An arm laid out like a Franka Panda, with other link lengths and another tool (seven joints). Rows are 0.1 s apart.
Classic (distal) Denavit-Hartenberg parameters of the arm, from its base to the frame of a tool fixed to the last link. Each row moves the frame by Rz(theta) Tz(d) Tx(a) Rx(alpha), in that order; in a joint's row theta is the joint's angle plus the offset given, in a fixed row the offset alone. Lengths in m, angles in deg.
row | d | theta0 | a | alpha
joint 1 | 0.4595 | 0.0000 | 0.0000 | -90.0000
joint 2 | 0.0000 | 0.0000 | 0.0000 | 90.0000
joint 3 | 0.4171 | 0.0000 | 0.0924 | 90.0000
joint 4 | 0.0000 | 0.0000 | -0.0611 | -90.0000
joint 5 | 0.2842 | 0.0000 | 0.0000 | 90.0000
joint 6 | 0.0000 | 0.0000 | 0.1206 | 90.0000
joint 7 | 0.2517 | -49.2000 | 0.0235 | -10.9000
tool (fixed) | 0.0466 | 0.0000 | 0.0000 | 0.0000
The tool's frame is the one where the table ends.
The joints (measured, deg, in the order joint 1, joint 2, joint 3, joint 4, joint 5, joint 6, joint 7), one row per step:
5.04, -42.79, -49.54, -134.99, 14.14, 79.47, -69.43
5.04, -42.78, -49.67, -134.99, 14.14, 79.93, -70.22
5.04, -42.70, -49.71, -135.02, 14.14, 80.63, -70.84
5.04, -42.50, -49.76, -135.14, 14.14, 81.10, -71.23
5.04, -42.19, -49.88, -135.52, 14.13, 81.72, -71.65
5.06, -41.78, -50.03, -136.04, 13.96, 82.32, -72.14
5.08, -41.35, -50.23, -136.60, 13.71, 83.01, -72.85
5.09, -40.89, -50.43, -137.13, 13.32, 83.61, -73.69
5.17, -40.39, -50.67, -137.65, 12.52, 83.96, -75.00
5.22, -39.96, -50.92, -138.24, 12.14, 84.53, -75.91
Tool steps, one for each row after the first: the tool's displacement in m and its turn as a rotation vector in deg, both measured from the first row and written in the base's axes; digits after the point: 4 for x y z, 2 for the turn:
0.0017, -0.0019, -0.0002, -0.17, -0.84, 0.08
0.0046, -0.0041, -0.0008, -0.50, -1.59, -0.03
0.0066, -0.0051, -0.0019, -0.67, -1.86, -0.09
0.0086, -0.0055, -0.0046, -0.76, -1.93, -0.15
0.0099, -0.0055, -0.0089, -0.90, -1.77, -0.04
0.0110, -0.0060, -0.0137, -1.11, -1.75, 0.16
0.0114, -0.0066, -0.0189, -1.43, -1.70, 0.53
0.0094, -0.0074, -0.0257, -1.96, -1.66, 1.54
0.0091, -0.0075, -0.0311, -2.18, -1.65, 2.03

